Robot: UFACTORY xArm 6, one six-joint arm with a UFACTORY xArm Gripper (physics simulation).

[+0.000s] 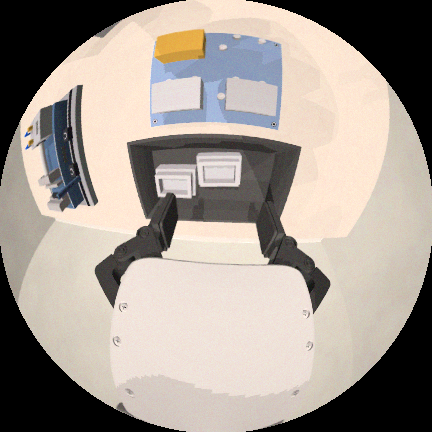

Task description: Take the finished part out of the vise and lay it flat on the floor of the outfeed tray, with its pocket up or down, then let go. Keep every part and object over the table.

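Frame: origin at the arm's base, x ahead, y left, z up, level; millimetres.
Where they show: gripper, fingertip midpoint: (218,208).
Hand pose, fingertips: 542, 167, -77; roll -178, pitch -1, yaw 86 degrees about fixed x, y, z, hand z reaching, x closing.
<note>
After its pixels a point has its place, as x, y, z.
A light grey part (219,170) @[538, 168, -159] with a rectangular pocket facing up lies in the dark outfeed tray (140,179) @[546, 47, -156], right of a second pocketed part (175,182) @[556, 104, -159]. The two are close side by side; whether they touch is hard to tell. Both look roughly flat on the tray floor. My gripper (218,208) @[542, 167, -77] is open and empty, its fingers wide apart over the near side of the tray, with the left fingertip close in front of the left part. The vise (66,150) @[451, -153, -162] stands at the left, blue and grey, and no part shows clearly between its jaws.
Beyond the tray lies a blue plate (214,118) @[465, 160, -184] with two light grey blocks (177,95) @[432, 118, -148] (251,96) @[433, 203, -148], a yellow-orange block (180,45) @[351, 120, -148] and several small white pins. The tray has raised dark walls. The table's near edge runs just in front of the tray.
</note>
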